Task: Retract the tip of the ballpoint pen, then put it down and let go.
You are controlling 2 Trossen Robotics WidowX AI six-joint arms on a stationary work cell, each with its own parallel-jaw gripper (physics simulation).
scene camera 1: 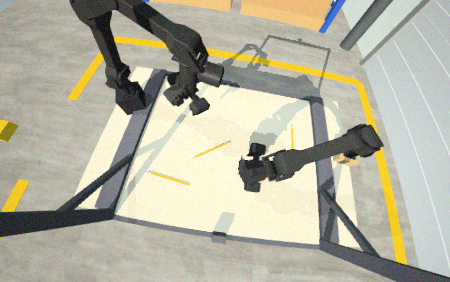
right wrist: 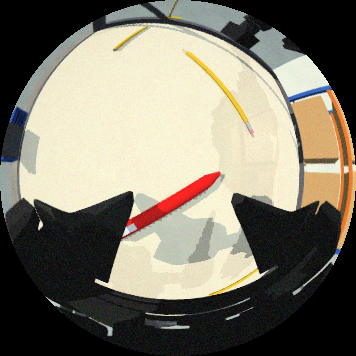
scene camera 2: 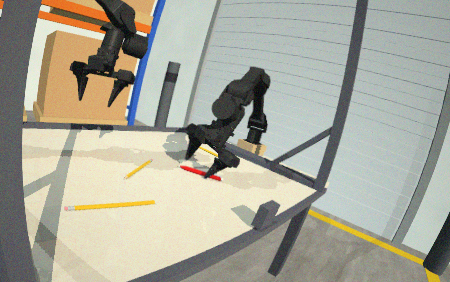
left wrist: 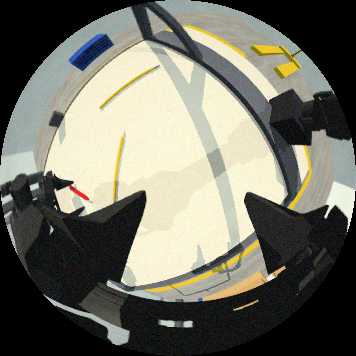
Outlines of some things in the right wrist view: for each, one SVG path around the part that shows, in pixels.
The right gripper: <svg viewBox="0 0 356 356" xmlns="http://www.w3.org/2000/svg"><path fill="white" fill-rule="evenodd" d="M5 212L5 223L13 247L38 289L50 300L89 317L55 305L61 313L88 332L113 344L145 353L177 356L210 353L242 344L267 332L289 317L313 294L333 264L329 262L307 282L335 253L341 230L340 211L327 200L320 204L315 214L318 200L288 211L234 192L231 205L249 244L259 274L277 265L277 268L250 283L222 293L196 298L161 299L124 293L94 282L96 278L108 283L114 258L133 206L132 191L125 191L73 212L63 211L36 198L33 199L33 206L22 197ZM96 321L112 327L112 334L107 335L107 327ZM145 319L176 321L177 325L189 325L189 328L156 328L145 324Z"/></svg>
A red ballpoint pen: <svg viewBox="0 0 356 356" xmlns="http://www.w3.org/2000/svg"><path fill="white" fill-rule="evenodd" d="M221 171L201 176L167 198L128 219L121 239L168 214L210 187Z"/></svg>
